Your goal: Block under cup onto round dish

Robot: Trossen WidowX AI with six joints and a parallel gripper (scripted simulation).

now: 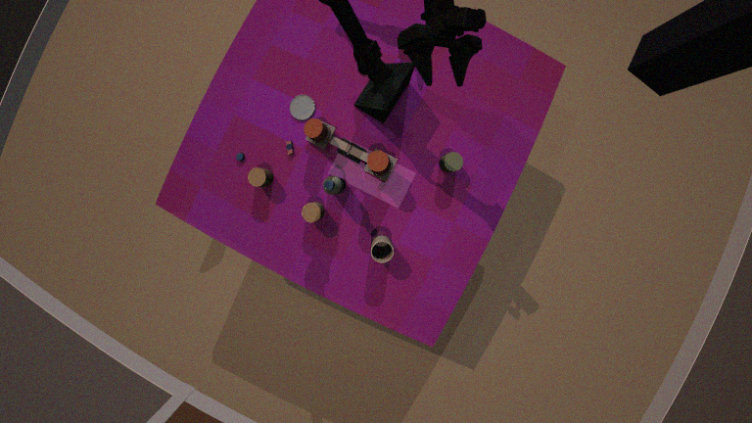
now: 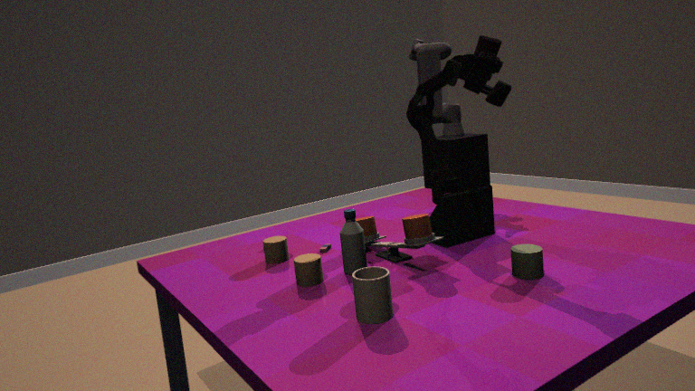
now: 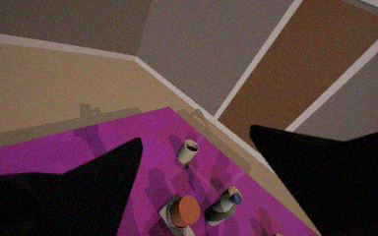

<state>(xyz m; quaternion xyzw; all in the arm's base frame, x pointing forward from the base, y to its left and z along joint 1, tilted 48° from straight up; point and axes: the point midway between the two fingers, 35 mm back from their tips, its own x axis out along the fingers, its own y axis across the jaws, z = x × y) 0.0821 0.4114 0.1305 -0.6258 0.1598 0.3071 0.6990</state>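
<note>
The dark grey block is 410 mm below my gripper tip, 300 mm to the right of it and 190 mm ahead of it. Also, from my gripper tip: green cylinder (410 mm below, 190 mm to the left, 20 mm ahead); then grey tube (430 mm ahead, 410 mm below, 120 mm to the left); then grey bottle (340 mm below, 320 mm ahead, 140 mm to the right).
</note>
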